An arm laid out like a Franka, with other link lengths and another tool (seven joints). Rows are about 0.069 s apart.
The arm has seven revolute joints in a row. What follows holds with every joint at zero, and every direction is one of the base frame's.
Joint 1 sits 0.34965 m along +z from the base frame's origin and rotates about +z.
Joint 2 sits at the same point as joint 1 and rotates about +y.
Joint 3 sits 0.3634 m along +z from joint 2 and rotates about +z.
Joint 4 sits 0.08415 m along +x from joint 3 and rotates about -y.
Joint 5 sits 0.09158 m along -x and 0.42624 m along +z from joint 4 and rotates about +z.
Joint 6 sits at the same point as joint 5 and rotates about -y.
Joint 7 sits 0.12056 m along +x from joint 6 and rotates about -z.
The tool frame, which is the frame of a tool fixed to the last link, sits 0.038 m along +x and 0.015 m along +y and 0.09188 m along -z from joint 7; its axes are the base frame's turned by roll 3.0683, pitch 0 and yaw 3.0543 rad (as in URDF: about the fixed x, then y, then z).
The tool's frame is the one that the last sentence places.
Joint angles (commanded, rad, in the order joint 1, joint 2, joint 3, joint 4, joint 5, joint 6, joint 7), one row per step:
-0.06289 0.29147 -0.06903 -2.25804 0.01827 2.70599 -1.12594
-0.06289 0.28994 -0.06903 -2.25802 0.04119 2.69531 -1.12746
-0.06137 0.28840 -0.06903 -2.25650 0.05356 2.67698 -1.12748
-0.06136 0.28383 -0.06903 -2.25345 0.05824 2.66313 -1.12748
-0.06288 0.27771 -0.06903 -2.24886 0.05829 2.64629 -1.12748
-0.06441 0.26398 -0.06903 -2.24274 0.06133 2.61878 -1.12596
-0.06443 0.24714 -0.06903 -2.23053 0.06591 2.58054 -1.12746
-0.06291 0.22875 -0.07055 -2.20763 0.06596 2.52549 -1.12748
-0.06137 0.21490 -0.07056 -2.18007 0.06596 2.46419 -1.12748
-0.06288 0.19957 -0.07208 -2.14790 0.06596 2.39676 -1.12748
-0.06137 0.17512 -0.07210 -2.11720 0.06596 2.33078 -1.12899
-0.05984 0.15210 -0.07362 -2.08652 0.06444 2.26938 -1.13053
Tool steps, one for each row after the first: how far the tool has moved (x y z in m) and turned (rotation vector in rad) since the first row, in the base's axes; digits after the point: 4 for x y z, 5 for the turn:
-0.0002 -0.0016 0.0001 0.01397 0.00703 -0.01753
-0.0006 -0.0014 -0.0005 0.02350 0.02099 -0.02613
-0.0001 -0.0017 0.0021 0.02781 0.02665 -0.02977
0.0005 -0.0026 0.0058 0.02975 0.03257 -0.03106
0.0013 -0.0036 0.0138 0.03488 0.03960 -0.03602
0.0033 -0.0038 0.0253 0.04156 0.04796 -0.03718
0.0073 -0.0037 0.0407 0.04676 0.06119 -0.03553
0.0118 -0.0026 0.0550 0.05283 0.08052 -0.03209
0.0163 -0.0044 0.0722 0.05907 0.09976 -0.03276
0.0193 -0.0031 0.0953 0.06461 0.11006 -0.02705
0.0214 -0.0027 0.1184 0.06795 0.11745 -0.02183

